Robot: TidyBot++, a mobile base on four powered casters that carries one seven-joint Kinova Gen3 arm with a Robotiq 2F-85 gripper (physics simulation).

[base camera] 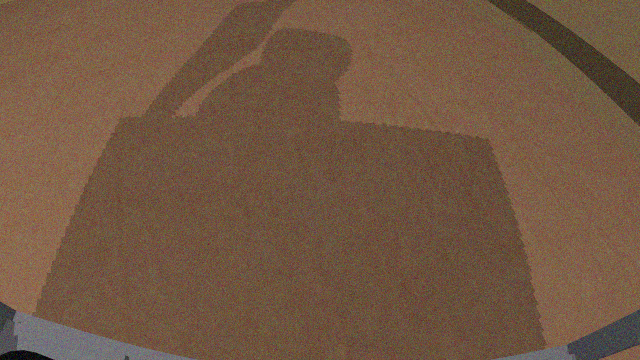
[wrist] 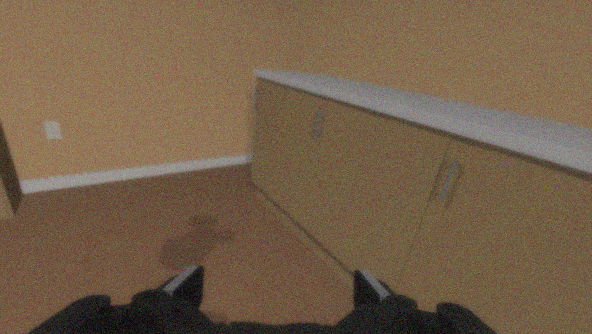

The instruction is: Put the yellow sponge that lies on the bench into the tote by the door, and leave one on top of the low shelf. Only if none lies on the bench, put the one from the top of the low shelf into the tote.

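Places are measured from the arm's base along level axes (x ahead, y left, z up), in metres.
Pixels of known places: gripper, fingertip midpoint: (wrist: 279, 285).
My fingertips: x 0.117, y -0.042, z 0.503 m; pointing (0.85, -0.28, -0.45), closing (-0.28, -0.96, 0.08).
Note:
Behind a point stands the place of what it marks.
My gripper (wrist: 279, 285) {x 0.117, y -0.042, z 0.503 m} is open in the wrist view, its two dark fingers wide apart with the floor and cabinet front beyond them. The bench (wrist: 420, 107) {x 0.737, y -0.677, z 0.513 m}, a long cabinet with a pale grey top and light wooden doors, runs from the middle of the wrist view to its right edge. No yellow sponge shows on the part of its top in view, which is seen at a shallow angle. The tote, the door and the low shelf do not show in either view.
An orange wall (wrist: 135, 75) {x 2.122, y 0.460, z 0.359 m} with a white outlet (wrist: 53, 130) {x 1.966, y 0.911, z 0.004 m} and a white baseboard (wrist: 135, 172) {x 2.087, y 0.522, z -0.347 m} stands behind. A dark-edged wooden piece (wrist: 10, 175) {x 1.765, y 1.066, z -0.207 m} shows at the left edge. In the base camera view, the robot's shadow (base camera: 300, 225) {x 0.342, y -0.005, z -0.397 m} falls on the brown floor (base camera: 575, 200) {x 0.398, y -0.454, z -0.397 m}.

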